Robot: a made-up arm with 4 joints.
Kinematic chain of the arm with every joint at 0, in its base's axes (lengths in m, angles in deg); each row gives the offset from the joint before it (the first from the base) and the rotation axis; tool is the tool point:
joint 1: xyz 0 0 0.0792 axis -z
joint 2: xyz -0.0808 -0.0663 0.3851 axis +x
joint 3: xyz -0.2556 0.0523 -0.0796 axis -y
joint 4: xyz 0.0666 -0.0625 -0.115 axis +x
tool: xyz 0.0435 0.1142 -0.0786
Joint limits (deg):
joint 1: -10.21..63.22
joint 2: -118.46..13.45
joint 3: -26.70..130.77
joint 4: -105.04..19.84
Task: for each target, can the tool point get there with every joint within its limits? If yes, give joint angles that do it. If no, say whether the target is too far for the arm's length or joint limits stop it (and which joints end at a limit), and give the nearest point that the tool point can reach.
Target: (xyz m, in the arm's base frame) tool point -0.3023 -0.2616 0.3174
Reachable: yes | joints 19.74 -60.98 7.00 -54.70
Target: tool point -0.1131 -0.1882 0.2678
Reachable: yes | joints 1.75 -33.80 32.66 -49.09
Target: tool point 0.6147 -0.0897 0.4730
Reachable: no: joint limits stop it (at a limit: joint 1) | nearest point -0.0307 -0.1696 0.4706 | short by 0.650 m
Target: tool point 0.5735 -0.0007 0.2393
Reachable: no: joint limits stop it (at a limit: joint 1, joint 2) | nearest point 0.0032 0.1396 0.3133 | short by 0.592 m
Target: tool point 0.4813 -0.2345 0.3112
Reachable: no: joint limits stop it (at a limit: joint 1) | nearest point -0.0338 -0.2067 0.3839 | short by 0.521 m
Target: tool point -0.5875 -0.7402 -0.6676
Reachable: no: too far | nearest point -0.3067 -0.2825 0.1451 | short by 0.974 m
